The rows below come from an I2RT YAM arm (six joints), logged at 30 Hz.
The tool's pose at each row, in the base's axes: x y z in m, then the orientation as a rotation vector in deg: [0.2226, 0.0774, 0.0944, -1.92, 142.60, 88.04]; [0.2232, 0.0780, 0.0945, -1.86, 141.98, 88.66]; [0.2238, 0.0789, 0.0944, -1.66, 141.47, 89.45]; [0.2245, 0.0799, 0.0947, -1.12, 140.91, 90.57]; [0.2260, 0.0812, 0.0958, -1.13, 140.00, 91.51]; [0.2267, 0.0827, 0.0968, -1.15, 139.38, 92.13]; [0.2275, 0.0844, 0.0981, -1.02, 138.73, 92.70]
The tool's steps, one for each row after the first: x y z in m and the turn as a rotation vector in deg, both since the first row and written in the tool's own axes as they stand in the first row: [-0.0005, 0.0003, 0.0006, -0.57, -0.23, -0.02]; [-0.0010, 0.0005, 0.0015, -1.19, -0.36, 0.14]; [-0.0017, 0.0011, 0.0024, -2.00, -0.50, 0.59]; [-0.0032, 0.0025, 0.0033, -2.86, -0.77, 0.52]; [-0.0040, 0.0040, 0.0044, -3.44, -0.95, 0.47]; [-0.0048, 0.0058, 0.0054, -3.99, -1.23, 0.47]
